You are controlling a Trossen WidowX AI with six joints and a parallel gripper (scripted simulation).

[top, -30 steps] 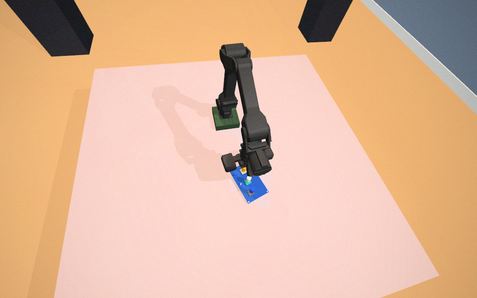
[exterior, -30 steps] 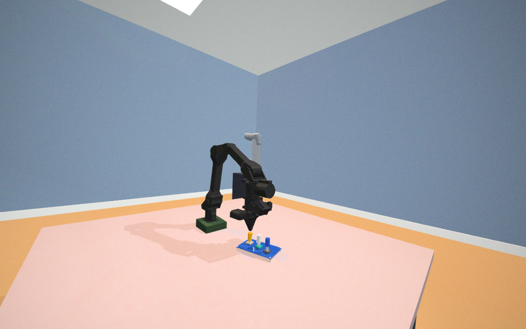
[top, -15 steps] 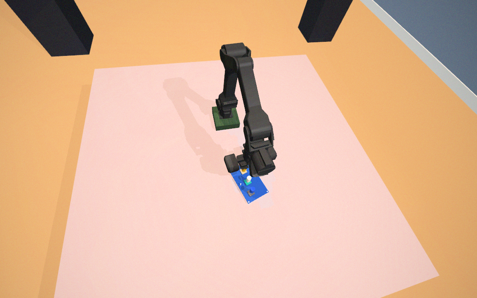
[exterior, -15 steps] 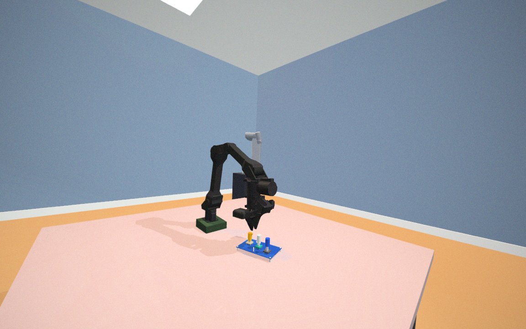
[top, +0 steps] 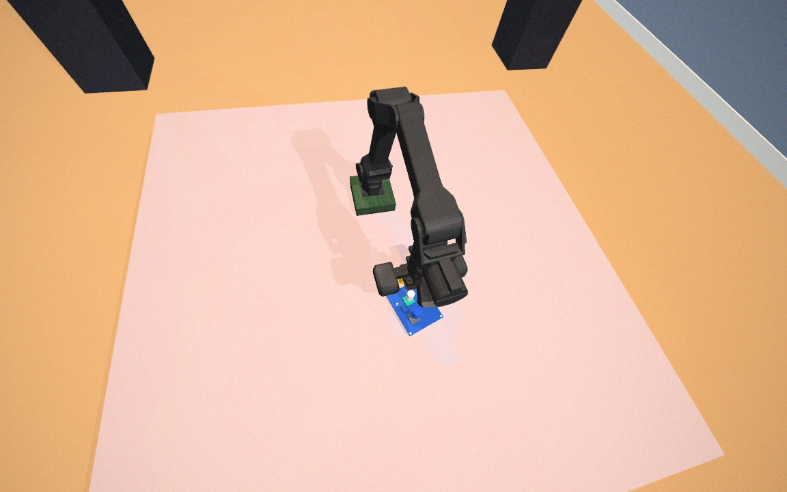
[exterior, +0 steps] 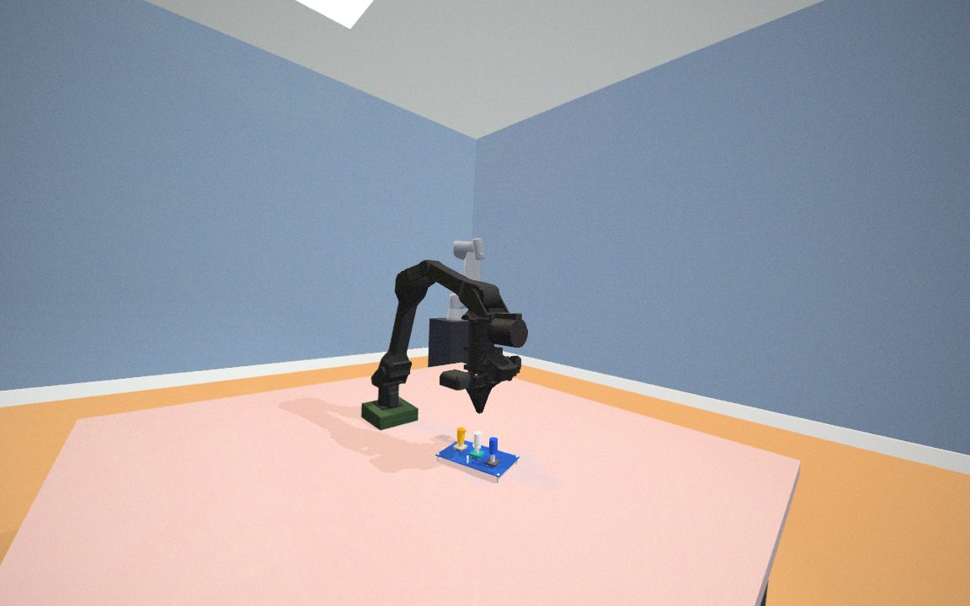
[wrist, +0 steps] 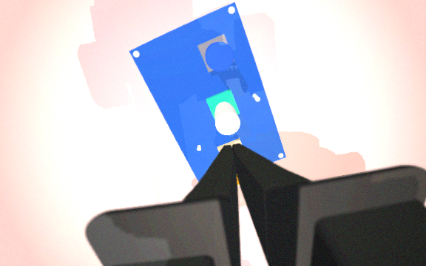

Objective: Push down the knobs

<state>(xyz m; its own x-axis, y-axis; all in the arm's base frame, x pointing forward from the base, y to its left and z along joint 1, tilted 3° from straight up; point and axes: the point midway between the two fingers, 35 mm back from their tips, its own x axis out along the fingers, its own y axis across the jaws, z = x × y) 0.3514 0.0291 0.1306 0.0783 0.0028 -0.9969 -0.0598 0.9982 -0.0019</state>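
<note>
Now: gripper tip 6 cm above the white knob. Also, from my gripper tip: orange knob (6 cm below, 5 cm behind, 1 cm to the right).
</note>
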